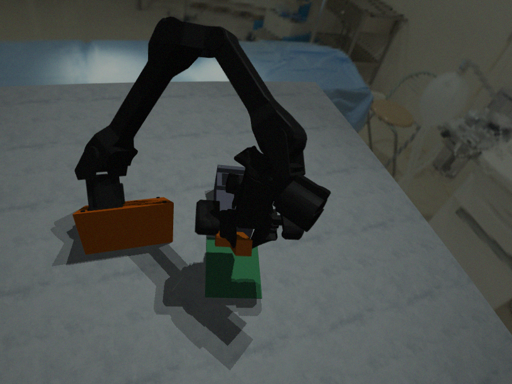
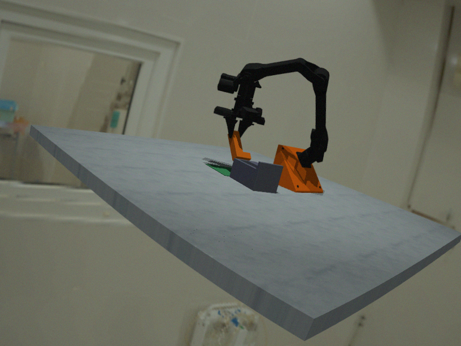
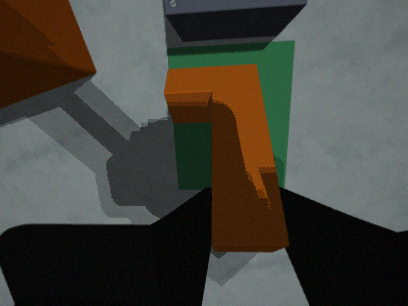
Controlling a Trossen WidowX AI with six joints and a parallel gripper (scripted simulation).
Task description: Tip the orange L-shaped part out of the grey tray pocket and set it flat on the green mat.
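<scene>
The green mat is 10 mm ahead of my gripper tip, 20 mm to the left of it and 130 mm below it. From my gripper tip the other things lie so: orange l-shaped part: 10 mm behind, 40 mm to the left, 30 mm below.
</scene>
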